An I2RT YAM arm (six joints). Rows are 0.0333 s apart.
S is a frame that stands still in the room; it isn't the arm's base.
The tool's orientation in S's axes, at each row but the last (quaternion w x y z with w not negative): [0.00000 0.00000 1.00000 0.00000]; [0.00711 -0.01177 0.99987 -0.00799]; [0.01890 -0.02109 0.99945 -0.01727]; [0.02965 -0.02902 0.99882 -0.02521]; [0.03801 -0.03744 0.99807 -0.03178]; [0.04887 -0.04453 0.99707 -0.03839]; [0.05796 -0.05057 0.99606 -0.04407]
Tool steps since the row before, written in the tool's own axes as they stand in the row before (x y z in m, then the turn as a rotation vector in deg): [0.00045 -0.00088 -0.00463 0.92 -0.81 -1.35]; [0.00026 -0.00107 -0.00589 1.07 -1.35 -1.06]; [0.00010 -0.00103 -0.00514 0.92 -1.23 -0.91]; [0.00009 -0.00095 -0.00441 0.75 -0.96 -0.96]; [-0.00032 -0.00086 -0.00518 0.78 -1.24 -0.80]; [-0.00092 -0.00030 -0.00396 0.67 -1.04 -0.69]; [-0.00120 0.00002 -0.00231 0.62 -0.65 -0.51]
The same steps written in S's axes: [-0.00045 -0.00088 0.00463 -0.92 -0.81 1.35]; [-0.00032 -0.00098 0.00590 -1.05 -1.36 1.07]; [-0.00026 -0.00086 0.00517 -0.90 -1.24 0.92]; [-0.00030 -0.00074 0.00444 -0.75 -0.96 0.96]; [-0.00002 -0.00052 0.00524 -0.75 -1.25 0.82]; [0.00054 0.00007 0.00404 -0.65 -1.04 0.71]; [0.00091 0.00034 0.00242 -0.61 -0.67 0.50]
